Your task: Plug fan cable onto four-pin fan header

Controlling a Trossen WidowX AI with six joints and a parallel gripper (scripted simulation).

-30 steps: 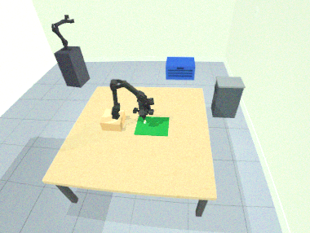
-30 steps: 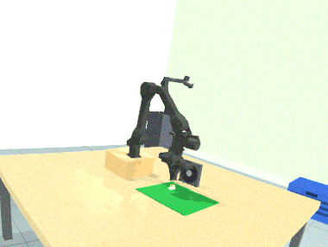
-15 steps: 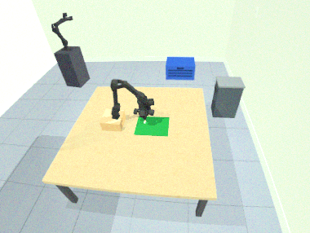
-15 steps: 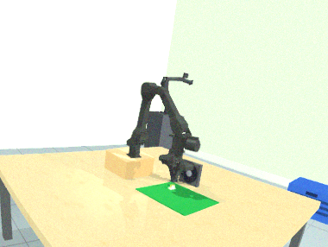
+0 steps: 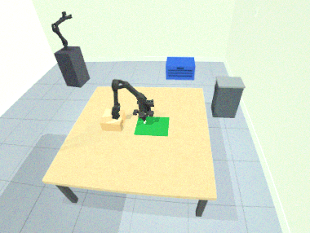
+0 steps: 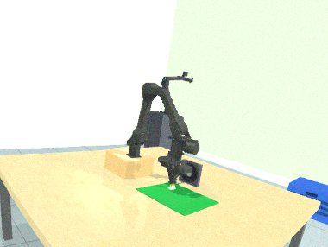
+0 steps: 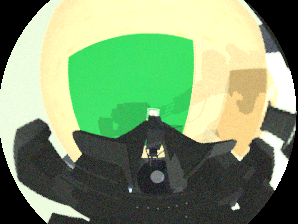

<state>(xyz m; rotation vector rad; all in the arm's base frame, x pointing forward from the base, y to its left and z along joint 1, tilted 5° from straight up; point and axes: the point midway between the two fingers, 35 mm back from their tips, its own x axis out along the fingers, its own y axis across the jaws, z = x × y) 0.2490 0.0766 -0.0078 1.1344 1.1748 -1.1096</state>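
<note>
My gripper tip is 8 cm short of the green board, 6 cm above it and 2 cm to the left of it. Round my gripper tip: dark plug: 1 cm to the left, 1 cm above; black fan: 15 cm to the left, 4 cm behind, 2 cm above.
</note>
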